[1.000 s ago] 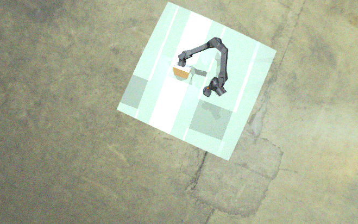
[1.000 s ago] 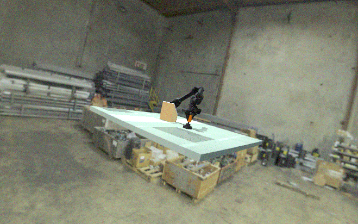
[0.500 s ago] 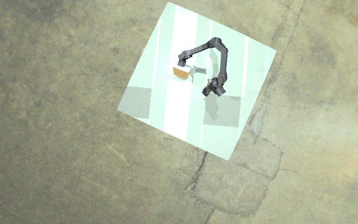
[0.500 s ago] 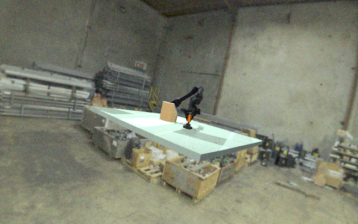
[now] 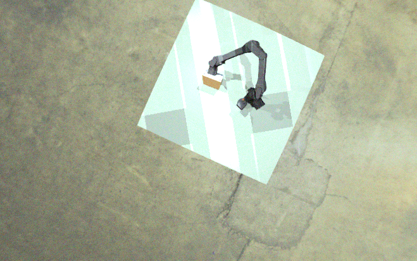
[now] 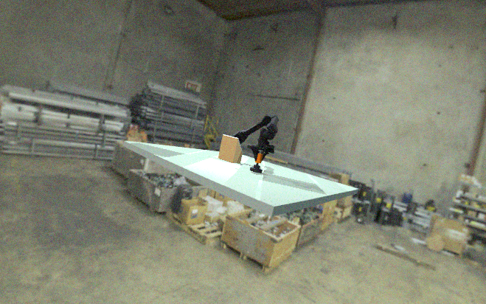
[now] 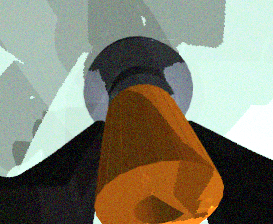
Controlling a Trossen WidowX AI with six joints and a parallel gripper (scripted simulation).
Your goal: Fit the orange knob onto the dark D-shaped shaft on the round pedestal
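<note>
The orange knob lies 20 mm above my gripper tip. Also, from my gripper tip: round pedestal: 40 mm below.
</note>
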